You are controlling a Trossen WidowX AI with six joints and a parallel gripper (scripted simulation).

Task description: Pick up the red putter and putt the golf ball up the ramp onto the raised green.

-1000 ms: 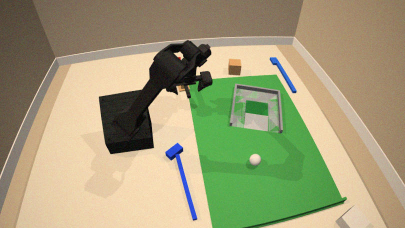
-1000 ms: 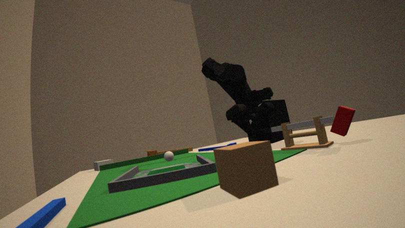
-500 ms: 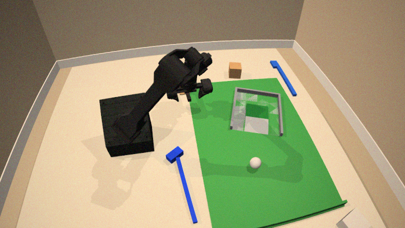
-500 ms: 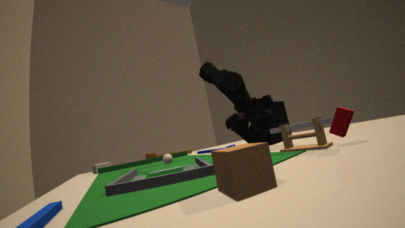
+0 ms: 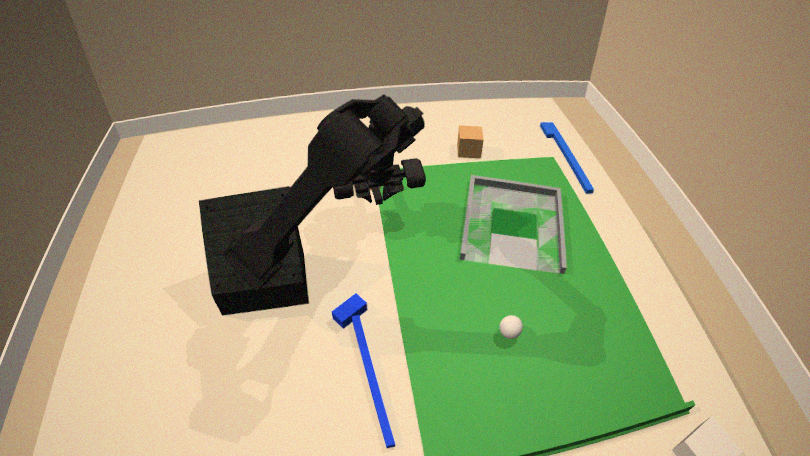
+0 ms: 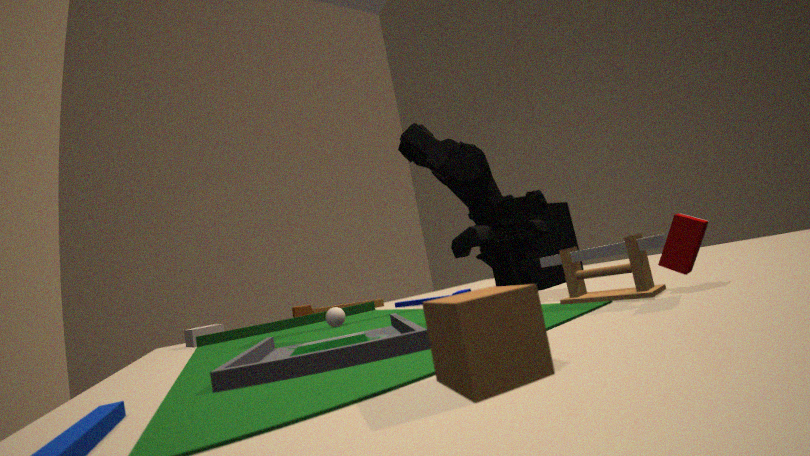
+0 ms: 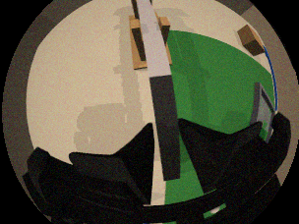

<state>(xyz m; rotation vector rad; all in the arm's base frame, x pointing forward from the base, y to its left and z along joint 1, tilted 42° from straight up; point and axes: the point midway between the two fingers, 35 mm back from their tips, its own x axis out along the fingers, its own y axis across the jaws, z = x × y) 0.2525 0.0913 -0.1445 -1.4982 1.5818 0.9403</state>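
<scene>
Now: gripper tip 370 mm to the left of the blue putter, 100 mm past it and 20 mm above it. The rest, counted from my gripper tip: wooden stand: 130 mm to the left; then green mat: 250 mm to the right, 220 mm ahead, 30 mm below; then brown cube: 280 mm ahead, 160 mm to the left.
</scene>
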